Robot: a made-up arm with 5 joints.
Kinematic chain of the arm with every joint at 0, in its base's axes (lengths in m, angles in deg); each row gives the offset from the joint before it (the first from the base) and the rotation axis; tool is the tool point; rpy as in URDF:
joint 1: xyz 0.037 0 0.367 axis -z
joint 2: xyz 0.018 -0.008 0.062 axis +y
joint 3: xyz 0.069 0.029 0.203 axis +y
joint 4: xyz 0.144 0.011 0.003 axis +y
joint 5: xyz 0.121 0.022 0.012 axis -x
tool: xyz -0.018 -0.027 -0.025 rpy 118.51 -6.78 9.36
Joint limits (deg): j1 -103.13..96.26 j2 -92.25..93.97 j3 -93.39..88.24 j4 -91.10..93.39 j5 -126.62..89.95
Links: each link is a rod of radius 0.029 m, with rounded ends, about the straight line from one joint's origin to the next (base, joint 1, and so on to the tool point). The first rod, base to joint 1, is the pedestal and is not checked.
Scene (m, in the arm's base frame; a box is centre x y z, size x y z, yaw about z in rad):
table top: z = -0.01
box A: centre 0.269 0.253 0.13 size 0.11 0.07 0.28 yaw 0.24
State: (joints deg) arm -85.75 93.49 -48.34 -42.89 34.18
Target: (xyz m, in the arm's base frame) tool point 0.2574 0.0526 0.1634
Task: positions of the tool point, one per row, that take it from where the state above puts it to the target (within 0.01 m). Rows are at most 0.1 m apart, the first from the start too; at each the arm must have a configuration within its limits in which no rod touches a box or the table.
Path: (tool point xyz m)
1: 0.0593 0.3947 0.1953
2: 0.0637 0.3481 0.1511
3: 0.0629 0.2884 0.1234
4: 0.0571 0.2217 0.1158
5: 0.0473 0.1553 0.1297
6: 0.0916 0.1608 0.1336
7: 0.1385 0.1537 0.1389
8: 0.1845 0.1329 0.1456
9: 0.2254 0.0988 0.1538
10: 0.2574 0.0526 0.1634

